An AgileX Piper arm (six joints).
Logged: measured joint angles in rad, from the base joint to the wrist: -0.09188, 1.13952, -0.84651, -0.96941, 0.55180, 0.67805; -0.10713, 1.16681, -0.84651, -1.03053, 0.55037, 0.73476; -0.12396, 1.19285, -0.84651, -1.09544, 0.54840, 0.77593; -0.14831, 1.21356, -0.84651, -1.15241, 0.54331, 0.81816; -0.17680, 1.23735, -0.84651, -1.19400, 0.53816, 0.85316; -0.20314, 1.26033, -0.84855, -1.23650, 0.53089, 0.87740; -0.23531, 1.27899, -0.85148, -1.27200, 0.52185, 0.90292; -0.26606, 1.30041, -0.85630, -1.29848, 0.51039, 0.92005
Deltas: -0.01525, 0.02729, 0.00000, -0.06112, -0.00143, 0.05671; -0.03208, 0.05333, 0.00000, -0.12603, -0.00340, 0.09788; -0.05643, 0.07404, 0.00000, -0.18300, -0.00849, 0.14011; -0.08492, 0.09783, 0.00000, -0.22459, -0.01364, 0.17511; -0.11126, 0.12081, -0.00204, -0.26709, -0.02091, 0.19935; -0.14343, 0.13947, -0.00497, -0.30259, -0.02995, 0.22487; -0.17418, 0.16089, -0.00979, -0.32907, -0.04141, 0.24200
